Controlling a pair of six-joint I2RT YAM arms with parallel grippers.
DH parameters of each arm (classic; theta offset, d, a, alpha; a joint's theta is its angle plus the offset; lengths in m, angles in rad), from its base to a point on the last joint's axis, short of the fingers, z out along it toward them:
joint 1: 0 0.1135 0.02 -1.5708
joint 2: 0 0 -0.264 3.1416
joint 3: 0.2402 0 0.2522 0
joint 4: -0.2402 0 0.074 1.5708
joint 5: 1.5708 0 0 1.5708
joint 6: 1.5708 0.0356 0 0
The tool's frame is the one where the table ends.
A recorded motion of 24 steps. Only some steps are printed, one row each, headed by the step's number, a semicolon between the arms.
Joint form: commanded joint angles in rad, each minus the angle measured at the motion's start. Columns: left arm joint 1, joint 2, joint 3, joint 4, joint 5, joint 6; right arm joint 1, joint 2, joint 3, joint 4, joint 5, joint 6.
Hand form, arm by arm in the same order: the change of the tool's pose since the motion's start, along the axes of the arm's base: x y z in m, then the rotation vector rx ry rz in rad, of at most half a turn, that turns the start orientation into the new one. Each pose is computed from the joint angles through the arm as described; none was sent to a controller.
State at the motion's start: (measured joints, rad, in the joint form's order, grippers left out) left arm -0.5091 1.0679 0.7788 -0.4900 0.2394 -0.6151; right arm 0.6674 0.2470 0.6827 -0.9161 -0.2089 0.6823
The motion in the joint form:
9: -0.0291 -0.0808 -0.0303 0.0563 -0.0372 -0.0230; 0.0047 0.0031 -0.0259 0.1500 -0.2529 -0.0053
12: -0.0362 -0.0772 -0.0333 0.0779 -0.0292 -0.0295; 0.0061 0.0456 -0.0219 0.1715 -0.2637 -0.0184
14: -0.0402 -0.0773 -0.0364 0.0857 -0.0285 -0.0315; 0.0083 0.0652 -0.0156 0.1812 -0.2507 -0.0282
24: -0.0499 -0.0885 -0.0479 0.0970 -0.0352 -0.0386; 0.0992 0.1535 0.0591 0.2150 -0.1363 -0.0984
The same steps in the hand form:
9: -0.0114 0.0008 0.0102 -0.0440 -0.0921 0.0137; 0.0002 0.0114 0.0081 0.1531 -0.0345 0.2378
12: -0.0109 -0.0016 0.0104 -0.0601 -0.0983 0.0048; 0.0061 0.0166 0.0094 0.1416 -0.0276 0.2533
14: -0.0111 -0.0025 0.0100 -0.0642 -0.1009 0.0015; 0.0090 0.0186 0.0112 0.1308 -0.0355 0.2474
24: -0.0136 -0.0031 0.0092 -0.0705 -0.1082 0.0014; 0.0148 0.0287 0.0316 0.0736 -0.1316 0.2621

